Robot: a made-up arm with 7 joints.
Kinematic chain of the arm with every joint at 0, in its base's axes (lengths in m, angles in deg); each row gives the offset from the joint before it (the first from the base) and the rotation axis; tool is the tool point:
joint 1: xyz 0 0 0.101 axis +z
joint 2: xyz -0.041 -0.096 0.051 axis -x
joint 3: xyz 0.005 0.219 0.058 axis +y
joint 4: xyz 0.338 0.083 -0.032 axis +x
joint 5: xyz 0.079 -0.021 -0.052 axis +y
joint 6: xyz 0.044 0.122 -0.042 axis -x
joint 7: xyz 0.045 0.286 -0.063 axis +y
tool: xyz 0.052 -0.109 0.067
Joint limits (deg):
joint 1: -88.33..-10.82
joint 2: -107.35..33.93
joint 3: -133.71..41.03
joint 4: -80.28..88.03
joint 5: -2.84..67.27
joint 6: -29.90..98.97
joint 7: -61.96..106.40
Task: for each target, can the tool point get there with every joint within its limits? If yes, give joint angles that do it. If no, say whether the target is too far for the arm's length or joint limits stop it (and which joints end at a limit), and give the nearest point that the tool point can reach.
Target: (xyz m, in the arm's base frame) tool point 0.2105 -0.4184 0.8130
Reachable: yes | joints -37.91 -65.24 -68.97 -0.03 37.10 13.61 62.93
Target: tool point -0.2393 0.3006 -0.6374
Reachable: no: joint limits stop it (at a limit: joint 1, joint 3) | nearest point 0.0022 0.1663 -0.4400 | short by 0.340 m
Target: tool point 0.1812 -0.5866 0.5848
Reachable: yes | joints -63.95 -61.78 -43.25 -0.12 4.86 70.89 65.79
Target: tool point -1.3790 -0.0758 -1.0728
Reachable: no: too far | nearest point -0.7659 -0.0421 -0.0137 | short by 1.224 m
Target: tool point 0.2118 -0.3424 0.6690
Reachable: yes | joints -72.12 -73.97 -20.78 47.15 46.42 84.58 82.47
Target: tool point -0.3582 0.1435 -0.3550
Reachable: no: joint limits stop it (at a limit: joint 1, joint 2, joint 3) | nearest point -0.2364 0.0122 -0.3130 | short by 0.184 m
